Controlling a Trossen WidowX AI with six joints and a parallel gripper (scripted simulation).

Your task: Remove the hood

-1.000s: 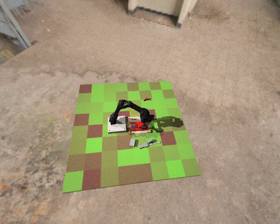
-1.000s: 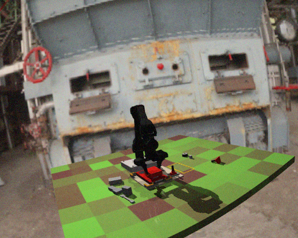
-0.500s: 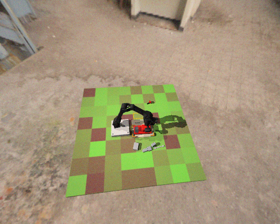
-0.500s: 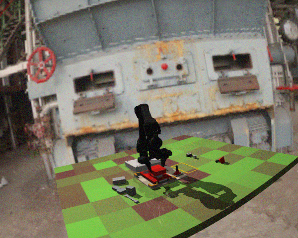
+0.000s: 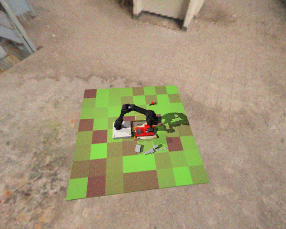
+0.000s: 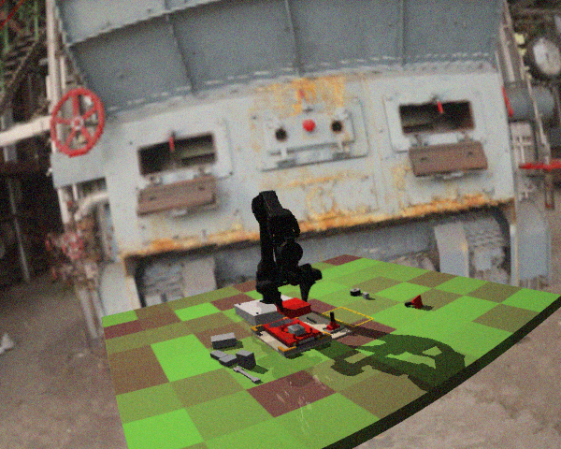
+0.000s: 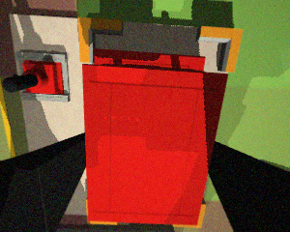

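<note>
The grey mount lies 4 cm ahead of my gripper tip, 11 cm to the left of it and 7 cm below it. From my gripper tip the other things lie so: hood: 1 cm above.
</note>
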